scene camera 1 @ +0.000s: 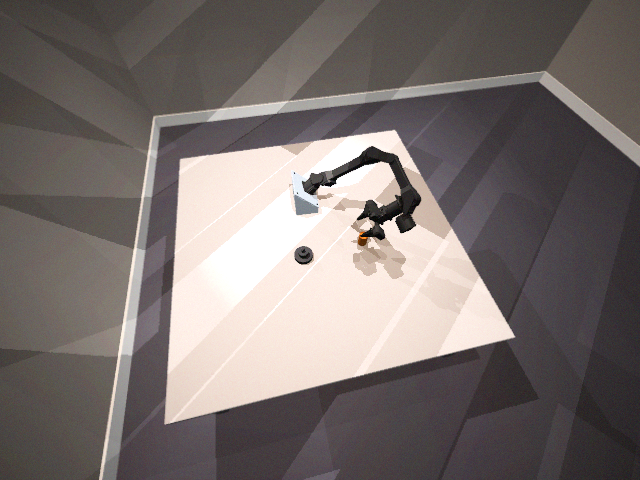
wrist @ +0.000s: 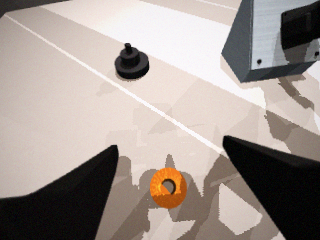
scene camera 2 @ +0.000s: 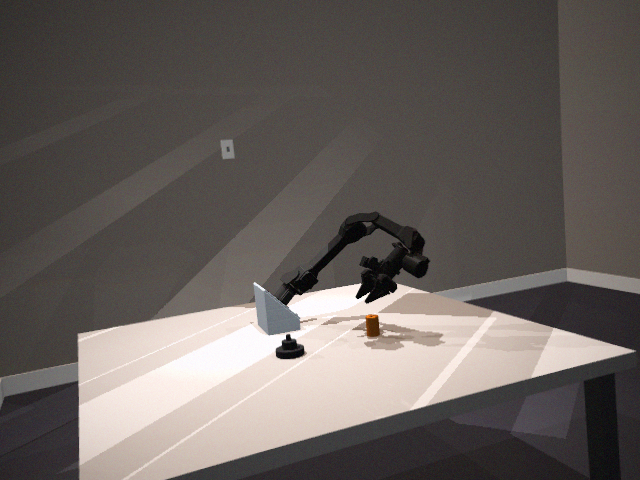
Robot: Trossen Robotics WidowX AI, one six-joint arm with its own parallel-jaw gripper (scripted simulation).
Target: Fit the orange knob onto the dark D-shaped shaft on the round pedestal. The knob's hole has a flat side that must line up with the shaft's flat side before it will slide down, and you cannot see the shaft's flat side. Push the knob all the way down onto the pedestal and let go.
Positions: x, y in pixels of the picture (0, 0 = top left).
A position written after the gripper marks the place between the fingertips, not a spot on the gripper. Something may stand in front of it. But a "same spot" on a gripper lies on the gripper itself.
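The gripper is visible in scene camera 1, in scene camera 2 and in the wrist view (171, 144). On the gripper, (scene camera 1: 371, 233) and (scene camera 2: 378, 290) are the same spot.
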